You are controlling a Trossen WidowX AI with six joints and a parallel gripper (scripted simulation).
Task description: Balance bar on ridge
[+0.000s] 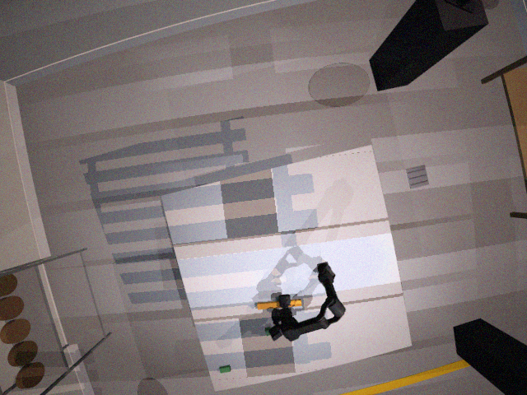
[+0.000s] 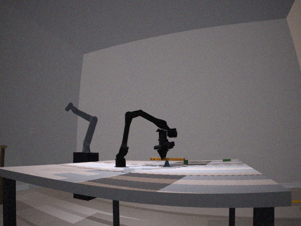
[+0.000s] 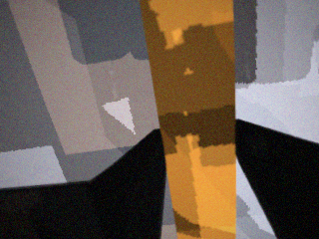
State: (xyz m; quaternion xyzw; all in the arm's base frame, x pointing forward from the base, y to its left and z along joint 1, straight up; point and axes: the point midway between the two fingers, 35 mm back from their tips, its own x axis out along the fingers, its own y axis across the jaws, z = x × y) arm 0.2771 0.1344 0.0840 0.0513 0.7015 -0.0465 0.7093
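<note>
My gripper tip is 30 mm short of the orange bar.
</note>
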